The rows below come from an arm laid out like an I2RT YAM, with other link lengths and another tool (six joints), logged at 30 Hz.
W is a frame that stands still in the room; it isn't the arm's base.
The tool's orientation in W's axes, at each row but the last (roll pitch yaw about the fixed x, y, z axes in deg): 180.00, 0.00, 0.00; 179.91, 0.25, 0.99; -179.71, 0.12, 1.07; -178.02, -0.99, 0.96; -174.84, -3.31, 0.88; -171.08, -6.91, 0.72; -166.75, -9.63, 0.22
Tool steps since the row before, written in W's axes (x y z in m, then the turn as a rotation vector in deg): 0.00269, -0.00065, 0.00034, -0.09, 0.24, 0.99; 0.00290, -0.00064, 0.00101, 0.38, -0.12, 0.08; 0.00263, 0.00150, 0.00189, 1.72, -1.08, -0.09; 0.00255, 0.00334, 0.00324, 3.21, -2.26, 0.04; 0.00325, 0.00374, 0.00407, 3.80, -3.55, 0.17; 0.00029, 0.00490, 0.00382, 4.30, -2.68, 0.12; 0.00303, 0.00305, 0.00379, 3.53, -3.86, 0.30
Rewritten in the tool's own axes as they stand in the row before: 0.00269, 0.00065, -0.00034, -0.09, -0.24, -0.99; 0.00288, 0.00069, -0.00102, 0.38, 0.13, -0.08; 0.00265, -0.00146, -0.00189, 1.70, 1.11, 0.08; 0.00266, -0.00341, -0.00308, 3.17, 2.31, -0.07; 0.00354, -0.00402, -0.00352, 3.75, 3.60, -0.28; 0.00081, -0.00542, -0.00295, 4.25, 2.76, -0.03; 0.00363, -0.00370, -0.00245, 3.52, 3.84, -0.60
